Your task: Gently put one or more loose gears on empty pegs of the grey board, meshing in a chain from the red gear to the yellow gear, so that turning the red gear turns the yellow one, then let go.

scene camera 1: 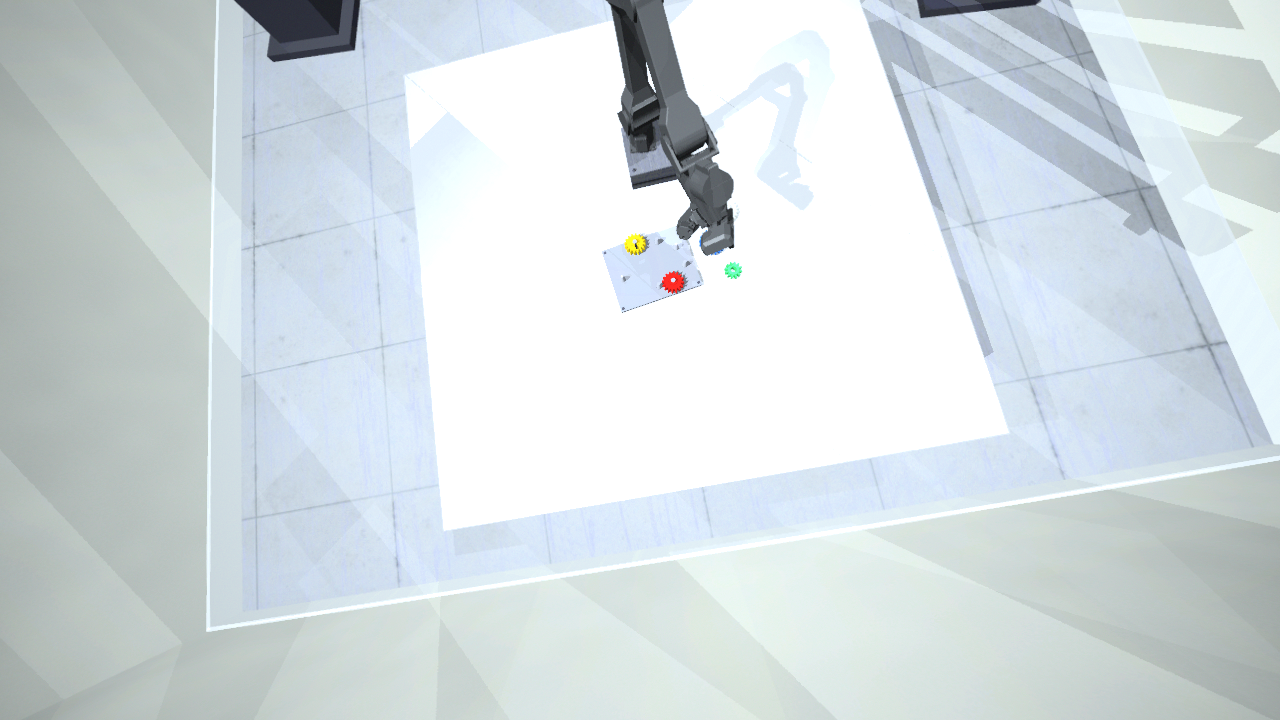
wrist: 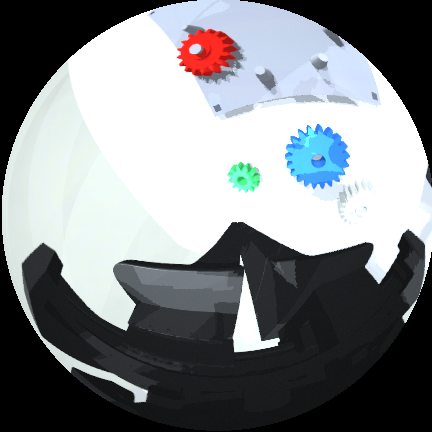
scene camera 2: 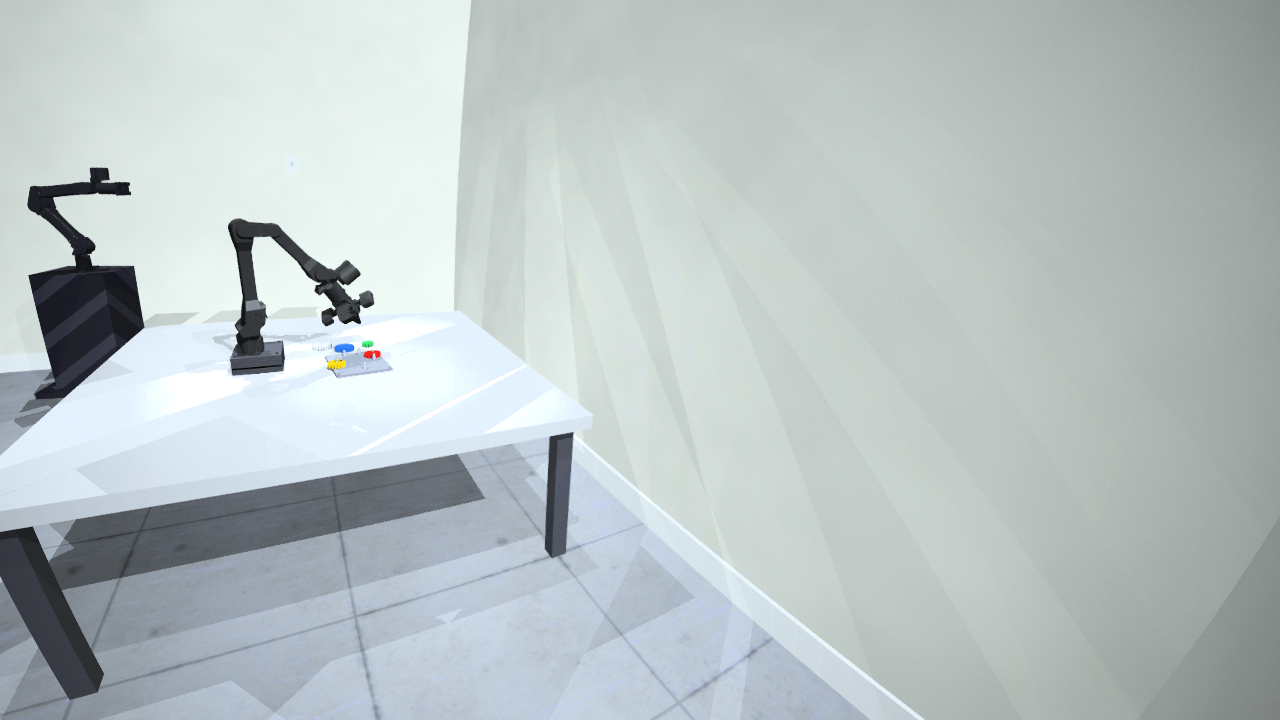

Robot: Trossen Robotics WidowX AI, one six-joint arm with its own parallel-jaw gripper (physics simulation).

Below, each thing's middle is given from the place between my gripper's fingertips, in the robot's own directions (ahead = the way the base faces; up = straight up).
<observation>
Now: hand 20 mm short of the small green gear (wrist: 242, 176), 10 mm to the right of it and 80 mm above it. Round my hand: grey board (scene camera 1: 642, 272) 190 mm to the right, 90 mm below; blue gear (wrist: 312, 142) 60 mm behind, 30 mm to the right, 80 mm below; red gear (wrist: 216, 45) 40 mm ahead, 130 mm to the right, 70 mm below.
</observation>
